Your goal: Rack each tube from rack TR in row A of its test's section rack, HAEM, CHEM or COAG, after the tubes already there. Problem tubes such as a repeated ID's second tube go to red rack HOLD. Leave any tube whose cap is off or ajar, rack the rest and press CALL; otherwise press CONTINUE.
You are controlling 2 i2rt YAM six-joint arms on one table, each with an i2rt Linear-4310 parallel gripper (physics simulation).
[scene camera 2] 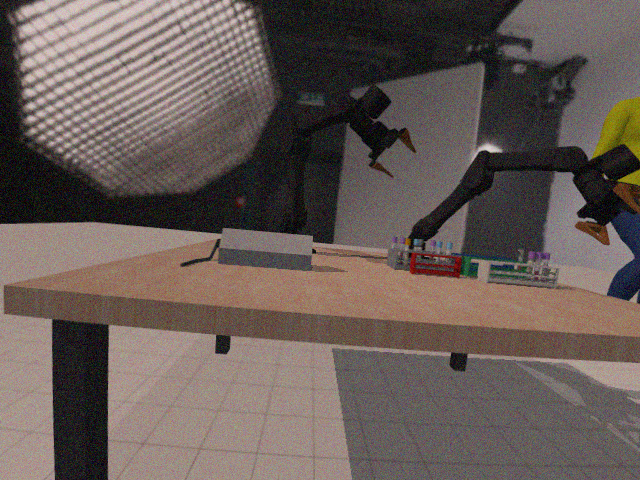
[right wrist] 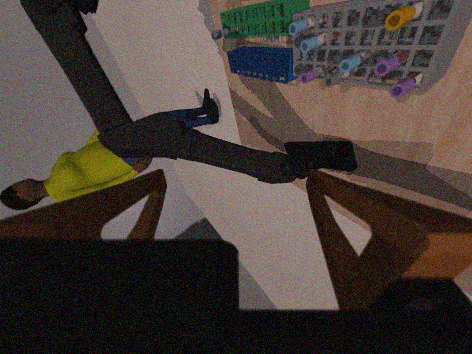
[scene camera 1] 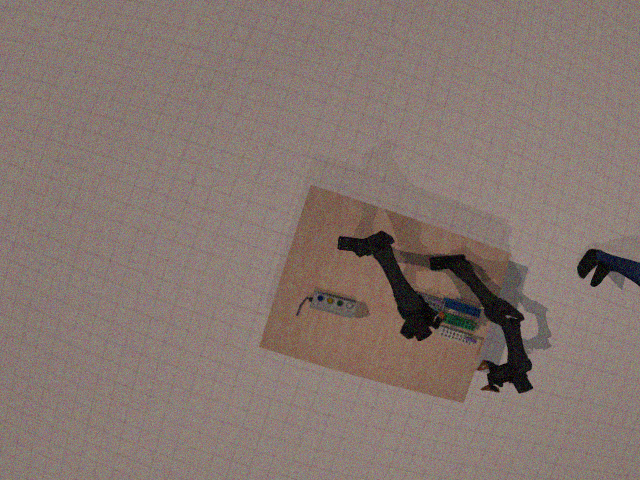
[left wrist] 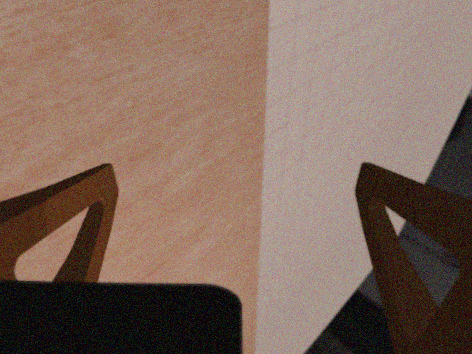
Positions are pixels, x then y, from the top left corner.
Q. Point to a grey box with coloured buttons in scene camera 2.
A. At 240, 247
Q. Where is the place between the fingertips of my left gripper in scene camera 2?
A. At 624, 230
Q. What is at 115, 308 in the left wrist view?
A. My left gripper.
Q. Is my left gripper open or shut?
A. Open.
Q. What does my left gripper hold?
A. Nothing.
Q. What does my right gripper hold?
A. Nothing.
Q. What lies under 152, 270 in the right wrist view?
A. My right gripper.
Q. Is my right gripper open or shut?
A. Open.
